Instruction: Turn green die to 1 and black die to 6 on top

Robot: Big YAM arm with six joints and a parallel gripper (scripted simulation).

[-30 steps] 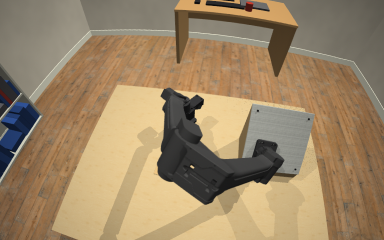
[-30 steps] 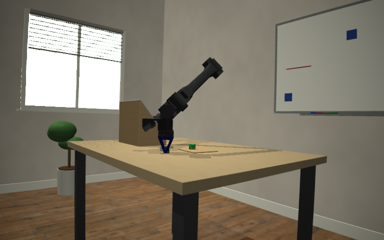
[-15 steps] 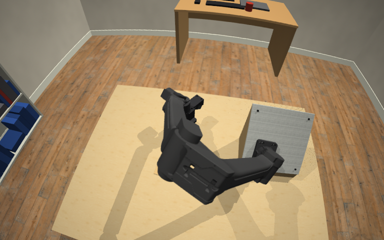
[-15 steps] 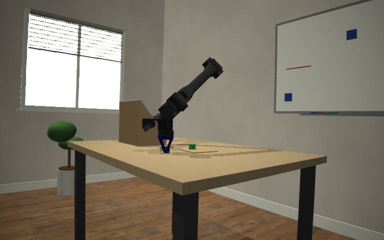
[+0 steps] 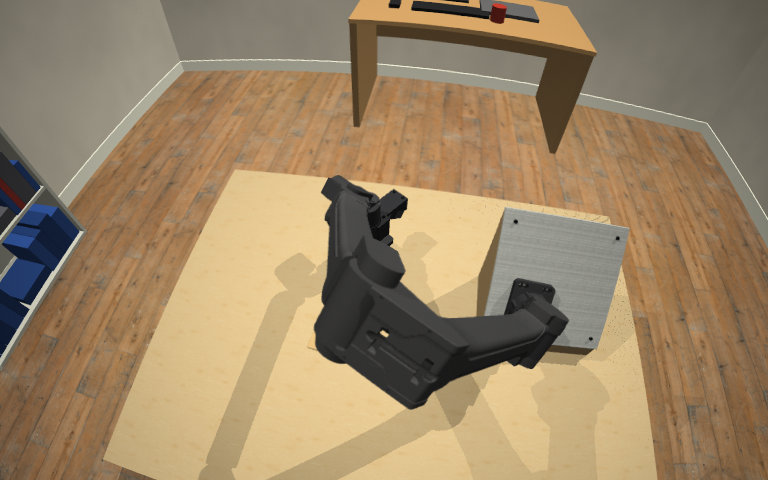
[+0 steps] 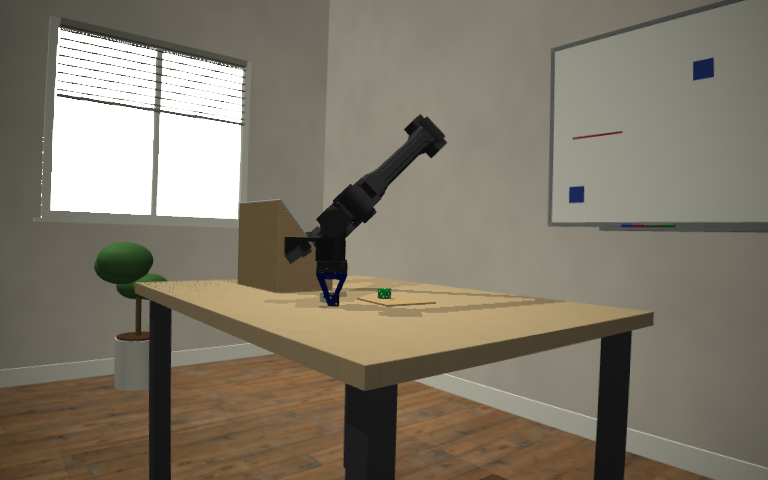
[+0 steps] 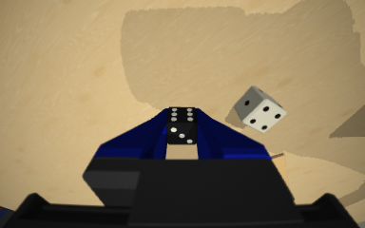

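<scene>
Right now my hand is 6 cm past the white die and 2 cm to the right of it. From my hand the other things lie so: black die: right at my hand; tan mat: 18 cm to the left, 1 cm below; green die: 17 cm to the left, 3 cm behind, 1 cm above.
</scene>
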